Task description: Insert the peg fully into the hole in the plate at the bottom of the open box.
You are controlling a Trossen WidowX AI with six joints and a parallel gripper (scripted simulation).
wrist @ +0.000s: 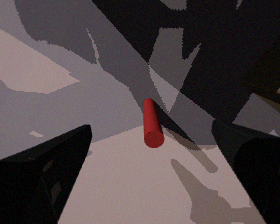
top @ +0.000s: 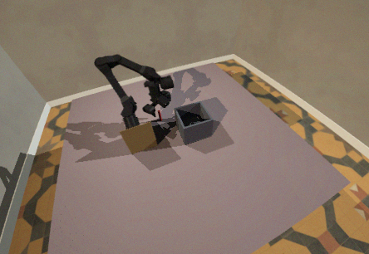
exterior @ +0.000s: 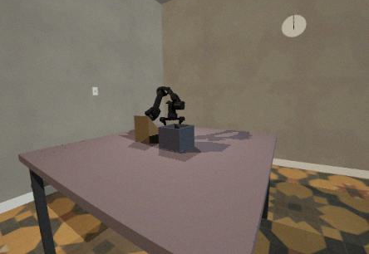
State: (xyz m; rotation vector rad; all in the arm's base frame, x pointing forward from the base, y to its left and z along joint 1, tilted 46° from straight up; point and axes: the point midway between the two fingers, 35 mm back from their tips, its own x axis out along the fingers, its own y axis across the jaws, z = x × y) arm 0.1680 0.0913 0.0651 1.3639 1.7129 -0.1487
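My hand is 7 cm above the red peg. The rest, counted from my hand: dark plate 14 cm ahead, 16 cm to the right, 6 cm below.
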